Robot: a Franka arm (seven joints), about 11 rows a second.
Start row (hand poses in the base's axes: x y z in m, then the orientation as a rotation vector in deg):
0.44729, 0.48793, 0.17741, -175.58, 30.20, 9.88
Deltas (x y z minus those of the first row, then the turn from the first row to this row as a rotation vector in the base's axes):
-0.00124, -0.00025, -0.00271, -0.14, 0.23, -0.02
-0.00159, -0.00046, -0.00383, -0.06, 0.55, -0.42
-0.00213, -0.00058, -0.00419, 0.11, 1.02, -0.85
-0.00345, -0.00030, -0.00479, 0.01, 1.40, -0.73
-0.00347, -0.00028, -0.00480, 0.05, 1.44, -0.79
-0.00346, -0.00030, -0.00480, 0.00, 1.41, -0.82
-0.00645, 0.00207, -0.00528, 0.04, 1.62, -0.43
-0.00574, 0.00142, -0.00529, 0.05, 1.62, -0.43
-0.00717, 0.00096, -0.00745, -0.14, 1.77, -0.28
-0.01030, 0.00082, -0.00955, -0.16, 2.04, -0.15
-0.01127, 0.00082, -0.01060, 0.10, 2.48, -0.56
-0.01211, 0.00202, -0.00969, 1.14, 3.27, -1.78
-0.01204, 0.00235, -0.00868, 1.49, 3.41, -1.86
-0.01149, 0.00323, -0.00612, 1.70, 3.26, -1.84
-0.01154, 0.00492, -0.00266, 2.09, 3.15, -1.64
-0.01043, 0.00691, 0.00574, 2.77, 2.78, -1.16
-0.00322, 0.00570, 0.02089, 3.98, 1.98, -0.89
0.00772, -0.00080, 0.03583, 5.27, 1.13, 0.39
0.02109, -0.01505, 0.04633, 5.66, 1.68, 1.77
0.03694, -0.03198, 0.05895, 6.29, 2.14, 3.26
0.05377, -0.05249, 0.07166, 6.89, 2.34, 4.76
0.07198, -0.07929, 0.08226, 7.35, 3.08, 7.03
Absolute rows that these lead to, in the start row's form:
0.44605, 0.48768, 0.17470, -175.73, 30.28, 10.20
0.44570, 0.48747, 0.17358, -175.54, 30.88, 10.71
0.44516, 0.48735, 0.17322, -175.27, 31.52, 11.45
0.44384, 0.48763, 0.17262, -175.43, 31.38, 12.02
0.44382, 0.48765, 0.17261, -175.37, 31.46, 12.09
0.44383, 0.48763, 0.17261, -175.41, 31.52, 12.03
0.44084, 0.49000, 0.17213, -175.51, 30.92, 12.38
0.44155, 0.48935, 0.17212, -175.50, 30.92, 12.38
0.44012, 0.48889, 0.16996, -175.74, 30.75, 12.58
0.43699, 0.48875, 0.16786, -175.82, 30.57, 12.99
0.43602, 0.48875, 0.16681, -175.45, 31.14, 13.71
0.43518, 0.48995, 0.16772, -174.07, 32.76, 15.09
0.43525, 0.49028, 0.16873, -173.71, 32.80, 15.37
0.43580, 0.49116, 0.17129, -173.50, 32.70, 15.17
0.43575, 0.49285, 0.17475, -173.19, 32.29, 15.08
0.43686, 0.49484, 0.18315, -172.67, 31.38, 14.65
0.44407, 0.49363, 0.19830, -171.55, 30.63, 13.66
0.45501, 0.48713, 0.21324, -170.66, 28.37, 12.65
0.46838, 0.47288, 0.22374, -170.71, 26.25, 13.58
0.48423, 0.45595, 0.23636, -170.52, 23.91, 14.42
0.50106, 0.43544, 0.24907, -170.32, 21.57, 14.85
0.51927, 0.40864, 0.25967, -170.41, 18.12, 16.08

